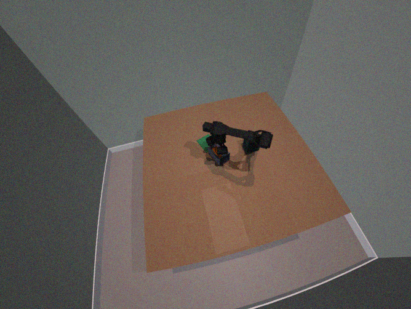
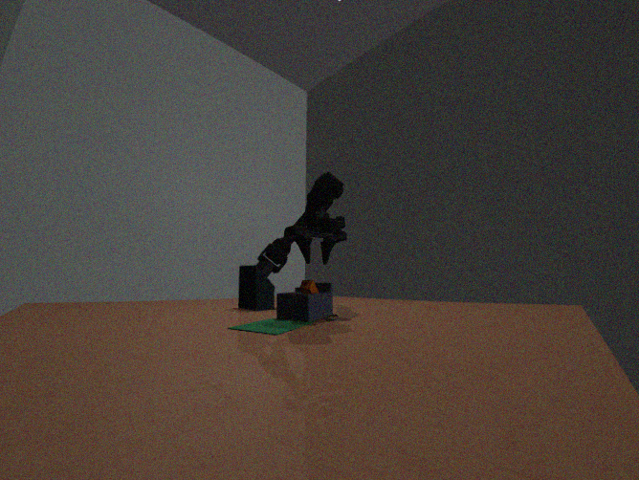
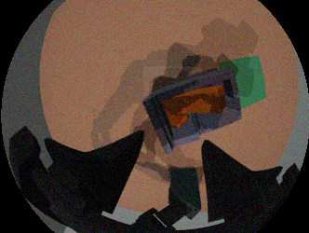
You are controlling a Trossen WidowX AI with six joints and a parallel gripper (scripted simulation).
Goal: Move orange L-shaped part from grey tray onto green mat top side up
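Right now my gripper tip is 10 cm above the orange L-shaped part and 2 cm to the left of it. From my gripper tip the other things lie so: green mat: 19 cm to the right, 16 cm below, 7 cm ahead.
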